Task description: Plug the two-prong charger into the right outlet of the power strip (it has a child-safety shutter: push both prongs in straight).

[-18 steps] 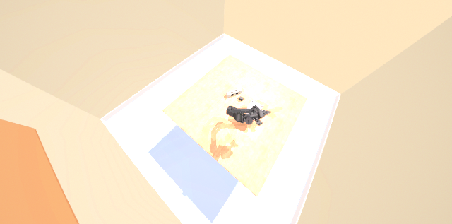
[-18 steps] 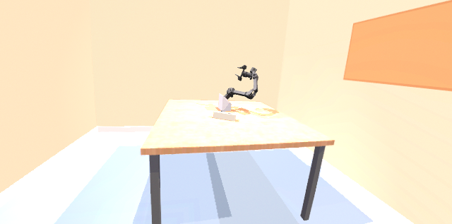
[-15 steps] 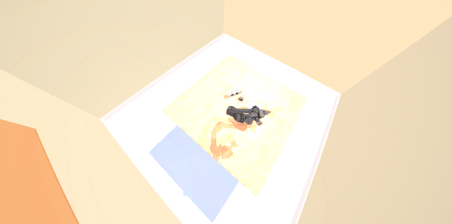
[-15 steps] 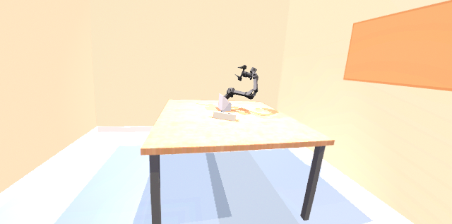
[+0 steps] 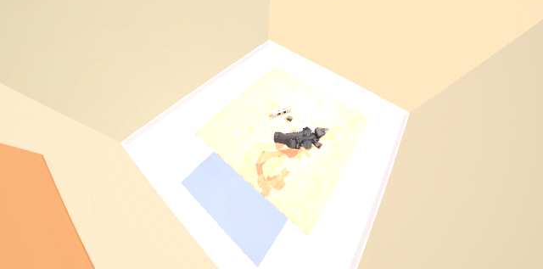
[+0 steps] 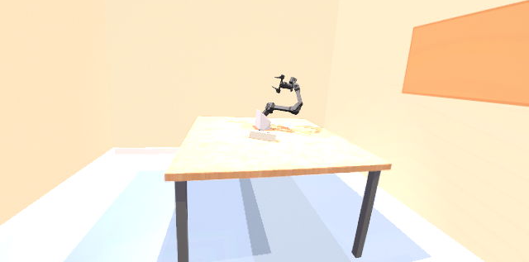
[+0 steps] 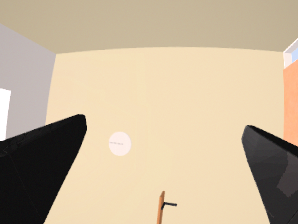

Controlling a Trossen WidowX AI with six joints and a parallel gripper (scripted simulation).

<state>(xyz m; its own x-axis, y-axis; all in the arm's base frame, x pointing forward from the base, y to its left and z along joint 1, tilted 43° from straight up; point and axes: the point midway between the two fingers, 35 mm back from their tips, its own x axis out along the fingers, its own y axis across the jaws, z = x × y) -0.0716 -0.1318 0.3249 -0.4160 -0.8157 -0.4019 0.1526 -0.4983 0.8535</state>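
My gripper tip is 380 mm short of the black two-prong charger, 140 mm to the left of it and 420 mm above it.
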